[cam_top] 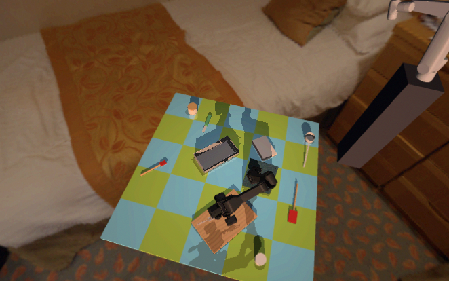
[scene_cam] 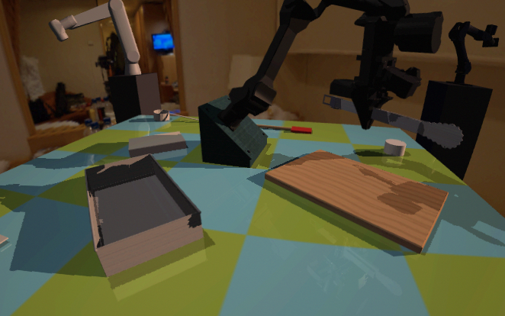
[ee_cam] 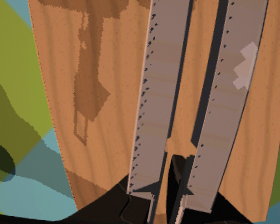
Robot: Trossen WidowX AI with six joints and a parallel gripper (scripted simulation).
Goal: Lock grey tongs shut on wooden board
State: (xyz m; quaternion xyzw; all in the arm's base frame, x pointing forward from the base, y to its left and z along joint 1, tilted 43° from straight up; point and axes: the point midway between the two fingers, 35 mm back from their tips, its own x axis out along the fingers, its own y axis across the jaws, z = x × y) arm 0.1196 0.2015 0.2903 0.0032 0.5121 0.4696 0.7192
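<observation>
The wooden board is 140 mm below my gripper tip. From my gripper tip the other things lie so: red-headed spatula (430 mm behind, 220 mm to the right, 140 mm below); then grey roasting tin (190 mm ahead, 440 mm to the right, 120 mm below); then white cylinder (270 mm behind, 170 mm to the left, 130 mm below).
</observation>
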